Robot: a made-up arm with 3 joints. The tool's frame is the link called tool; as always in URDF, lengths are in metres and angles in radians.
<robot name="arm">
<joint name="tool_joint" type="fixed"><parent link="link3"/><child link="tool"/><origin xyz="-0.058 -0.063 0.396" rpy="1.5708 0 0"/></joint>
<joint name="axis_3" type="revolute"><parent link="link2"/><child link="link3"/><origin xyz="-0.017 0.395 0.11" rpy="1.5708 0 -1.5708"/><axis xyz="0 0 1"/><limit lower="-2.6" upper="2.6" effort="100" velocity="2.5"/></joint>
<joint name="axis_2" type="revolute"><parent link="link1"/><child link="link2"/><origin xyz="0.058 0.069 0.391" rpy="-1.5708 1.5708 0"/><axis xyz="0 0 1"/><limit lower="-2.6" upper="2.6" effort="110" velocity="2.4"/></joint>
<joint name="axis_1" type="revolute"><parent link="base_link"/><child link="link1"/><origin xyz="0 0 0.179" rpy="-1.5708 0 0"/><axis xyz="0 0 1"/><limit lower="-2.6" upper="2.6" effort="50" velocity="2.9"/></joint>
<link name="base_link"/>
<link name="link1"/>
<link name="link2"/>
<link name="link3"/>
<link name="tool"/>
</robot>
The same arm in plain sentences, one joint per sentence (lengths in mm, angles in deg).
The arm has three revolute joints in a row. What follows holds with every joint at zero, and every direction is one of the base frame's. The first joint sits 179 mm along +z from the base frame's origin and rotates about +y, from -148.97 to 148.97 deg. The second joint sits 58 mm along +x and 391 mm along +y and 69 mm along -z from the first joint and rotates about -z, from -148.97 to 148.97 deg. The third joint sits 395 mm along -x and 17 mm along +y and 110 mm along -z from the second joint and rotates about +y, from -148.97 to 148.97 deg. The tool frame, which is the frame that the pose is given for, sits 58 mm along -x and 396 mm along +y and 63 mm along +z from the third joint; its axes are the base frame's turned by roll 0, pitch 0 and yaw 0 deg (as in URDF: about the fixed x, then y, then z).
